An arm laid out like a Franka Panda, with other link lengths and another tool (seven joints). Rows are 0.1 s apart.
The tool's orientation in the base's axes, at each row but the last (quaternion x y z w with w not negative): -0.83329 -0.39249 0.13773 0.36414; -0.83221 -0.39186 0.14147 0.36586; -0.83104 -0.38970 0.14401 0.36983; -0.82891 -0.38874 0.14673 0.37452; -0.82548 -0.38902 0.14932 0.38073; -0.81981 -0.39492 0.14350 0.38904; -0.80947 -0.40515 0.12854 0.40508; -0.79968 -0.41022 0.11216 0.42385; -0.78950 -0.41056 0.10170 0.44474
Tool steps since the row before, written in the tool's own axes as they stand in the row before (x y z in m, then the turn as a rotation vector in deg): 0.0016 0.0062 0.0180 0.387 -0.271 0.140; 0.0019 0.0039 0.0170 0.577 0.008 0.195; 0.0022 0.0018 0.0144 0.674 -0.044 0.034; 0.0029 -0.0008 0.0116 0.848 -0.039 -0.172; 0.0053 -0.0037 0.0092 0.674 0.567 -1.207; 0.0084 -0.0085 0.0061 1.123 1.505 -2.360; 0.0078 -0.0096 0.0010 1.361 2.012 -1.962; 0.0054 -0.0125 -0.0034 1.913 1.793 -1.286; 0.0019 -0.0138 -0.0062 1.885 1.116 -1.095
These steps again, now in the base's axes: -0.0048 0.0075 -0.0169 0.031 0.477 0.118; -0.0055 0.0082 -0.0145 0.279 0.530 -0.111; -0.0052 0.0081 -0.0111 0.400 0.544 0.042; -0.0047 0.0084 -0.0071 0.626 0.569 0.186; -0.0035 0.0102 -0.0031 1.395 -0.340 0.414; -0.0024 0.0129 0.0030 2.813 -0.965 0.499; -0.0009 0.0098 0.0076 3.032 -0.739 -0.112; -0.0018 0.0059 0.0126 2.905 0.138 -0.267; -0.0032 0.0013 0.0149 2.409 0.417 0.148
